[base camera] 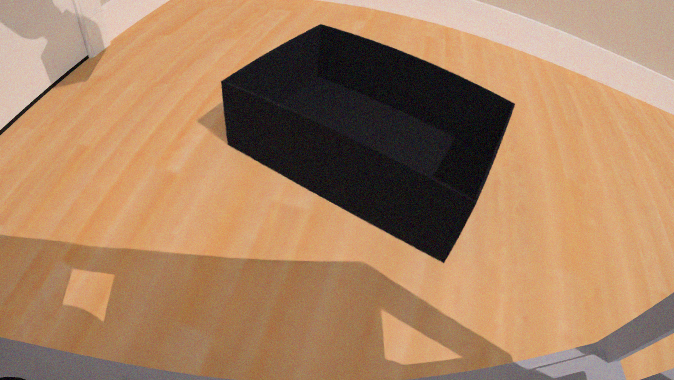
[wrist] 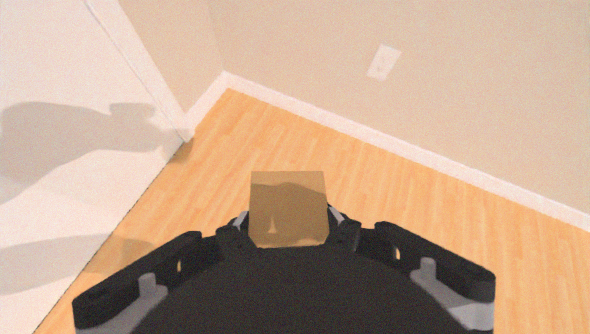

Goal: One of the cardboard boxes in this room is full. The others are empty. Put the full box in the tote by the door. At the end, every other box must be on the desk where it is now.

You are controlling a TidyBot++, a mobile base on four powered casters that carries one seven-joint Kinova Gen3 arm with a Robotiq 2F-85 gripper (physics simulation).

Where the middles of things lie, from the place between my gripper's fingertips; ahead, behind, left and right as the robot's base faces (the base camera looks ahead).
Labels:
I see the black tote (base camera: 405,145) 13 cm ahead of my hand, 9 cm to the right of it and 63 cm below it.

